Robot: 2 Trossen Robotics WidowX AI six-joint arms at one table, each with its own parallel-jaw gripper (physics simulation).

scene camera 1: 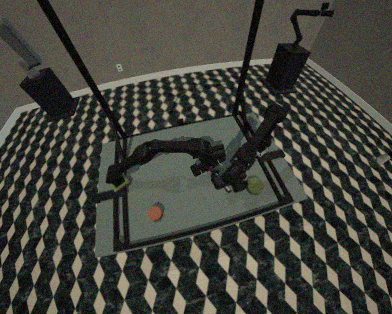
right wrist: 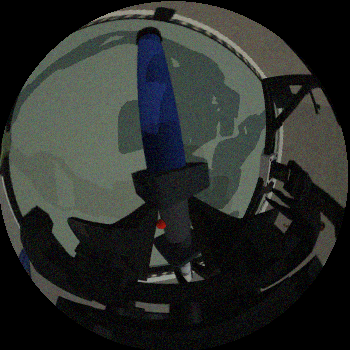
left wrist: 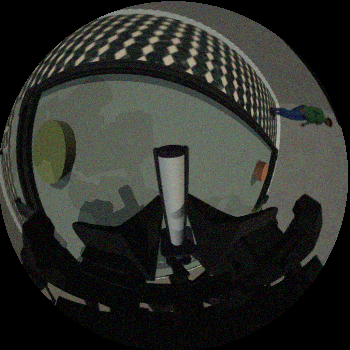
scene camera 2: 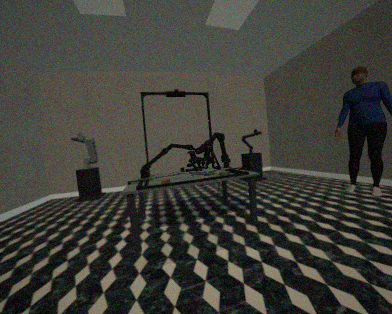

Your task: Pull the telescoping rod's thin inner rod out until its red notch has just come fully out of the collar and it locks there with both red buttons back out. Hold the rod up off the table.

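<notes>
In the right wrist view, the telescoping rod's blue outer tube (right wrist: 157, 100) with a black end cap leads to a dark block-shaped collar (right wrist: 170, 185) and a dark grey cylinder. My right gripper (right wrist: 172, 199) is shut on that cylinder. One red button (right wrist: 161, 224) shows beside it; the other is hidden. A pale piece of the inner rod (right wrist: 186, 272) shows behind a second dark block. My left gripper (left wrist: 173, 197) is shut on the pale inner rod (left wrist: 172, 195) near its black-capped end. Both grippers hold the rod above the table. I cannot make out the red notch.
A green disc (scene camera 1: 255, 185) (left wrist: 50, 151) lies at the table's right in scene camera 1. An orange disc (scene camera 1: 155, 213) (scene camera 2: 166, 180) (left wrist: 261, 171) lies front left on the table (scene camera 1: 200, 215). Dark posts rise from the table. A person (scene camera 2: 367, 107) stands at the right in scene camera 2.
</notes>
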